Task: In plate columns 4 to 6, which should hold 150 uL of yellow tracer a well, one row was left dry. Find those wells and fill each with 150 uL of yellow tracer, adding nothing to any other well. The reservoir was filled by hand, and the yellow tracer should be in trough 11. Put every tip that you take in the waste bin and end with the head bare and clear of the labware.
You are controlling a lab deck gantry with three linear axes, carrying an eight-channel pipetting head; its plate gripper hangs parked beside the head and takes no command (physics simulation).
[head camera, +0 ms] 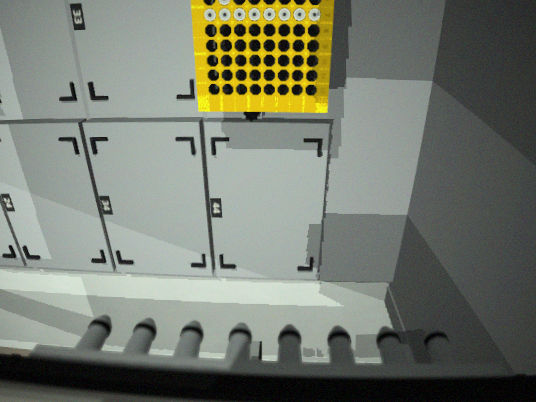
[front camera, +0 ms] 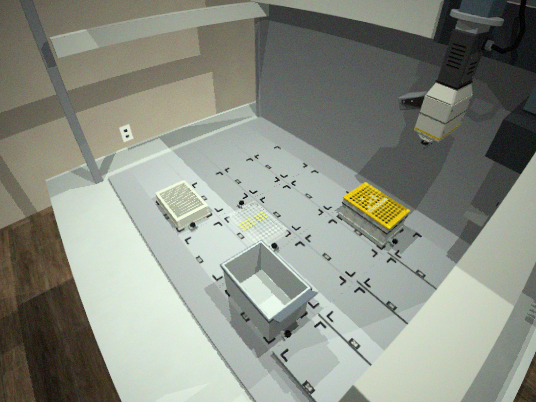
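Note:
The pipetting head [front camera: 444,112] is high at the right in the front view, beyond the tip rack. Its eight nozzles [head camera: 241,334] are bare in the head view. A grey bracket-like part [front camera: 412,100] shows beside the head; whether it is the parked plate gripper, and its state, I cannot tell. The clear plate [front camera: 274,233] has two blocks of yellow wells with a pale gap between them. The cream reservoir [front camera: 193,217] stands left of the plate; its trough contents are too small to tell. The yellow tip rack [front camera: 401,219] [head camera: 262,104] shows white tips and many empty holes.
The open grey waste bin [front camera: 246,296] stands in front of the plate, its walls rising above the deck. Dark knobs stand beside the labware. A grey upright post [front camera: 65,100] is at the left, and a dark grey wall [front camera: 320,100] is behind the deck.

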